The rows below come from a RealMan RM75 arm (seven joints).
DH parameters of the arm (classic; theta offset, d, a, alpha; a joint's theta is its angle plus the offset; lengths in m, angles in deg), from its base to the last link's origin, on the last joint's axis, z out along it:
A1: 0 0.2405 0 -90
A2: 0 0 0 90
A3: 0 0.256 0 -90
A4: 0 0 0 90
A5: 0 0.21 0 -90
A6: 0 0 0 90
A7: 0 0.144 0 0
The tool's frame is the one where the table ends.
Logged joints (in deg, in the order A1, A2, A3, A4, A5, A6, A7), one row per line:
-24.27 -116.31 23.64 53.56 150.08 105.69 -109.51
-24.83 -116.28 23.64 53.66 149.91 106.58 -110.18
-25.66 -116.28 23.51 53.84 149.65 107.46 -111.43
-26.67 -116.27 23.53 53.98 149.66 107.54 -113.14
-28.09 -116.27 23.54 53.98 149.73 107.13 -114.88
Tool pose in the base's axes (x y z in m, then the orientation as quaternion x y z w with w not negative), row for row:
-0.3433 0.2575 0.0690 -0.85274 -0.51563 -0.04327 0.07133
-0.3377 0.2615 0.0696 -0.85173 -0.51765 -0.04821 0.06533
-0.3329 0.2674 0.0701 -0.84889 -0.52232 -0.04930 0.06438
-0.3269 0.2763 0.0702 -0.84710 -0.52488 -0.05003 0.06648
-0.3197 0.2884 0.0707 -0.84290 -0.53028 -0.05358 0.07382
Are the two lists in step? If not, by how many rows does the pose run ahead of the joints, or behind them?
The pose runs 1 row ahead of the joints: the pose in row i belongs to the joints in row i + 1.
